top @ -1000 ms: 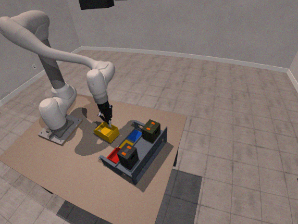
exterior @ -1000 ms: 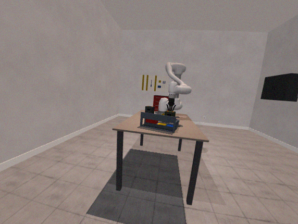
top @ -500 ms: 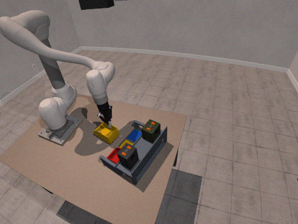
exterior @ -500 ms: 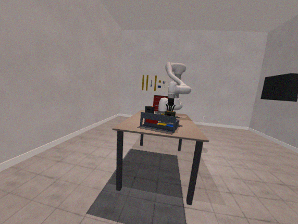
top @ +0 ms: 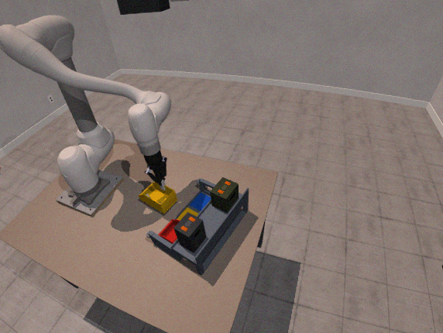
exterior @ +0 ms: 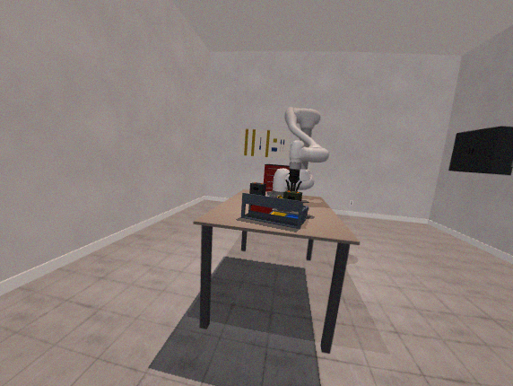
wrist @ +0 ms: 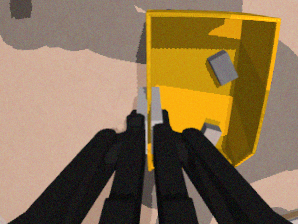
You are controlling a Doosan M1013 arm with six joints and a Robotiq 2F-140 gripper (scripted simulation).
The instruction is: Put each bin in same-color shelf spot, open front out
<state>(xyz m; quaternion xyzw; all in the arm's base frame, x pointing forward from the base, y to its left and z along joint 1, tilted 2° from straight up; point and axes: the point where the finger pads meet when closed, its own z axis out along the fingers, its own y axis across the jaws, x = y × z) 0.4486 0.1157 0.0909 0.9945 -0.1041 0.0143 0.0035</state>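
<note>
Now: hand 1 cm past the yellow bin, 5 cm to the left of it and 4 cm above it. Also, from my hand: red bin 19 cm ahead, 20 cm to the right, 6 cm below; then grey shelf 32 cm ahead, 11 cm to the right, 1 cm below.
</note>
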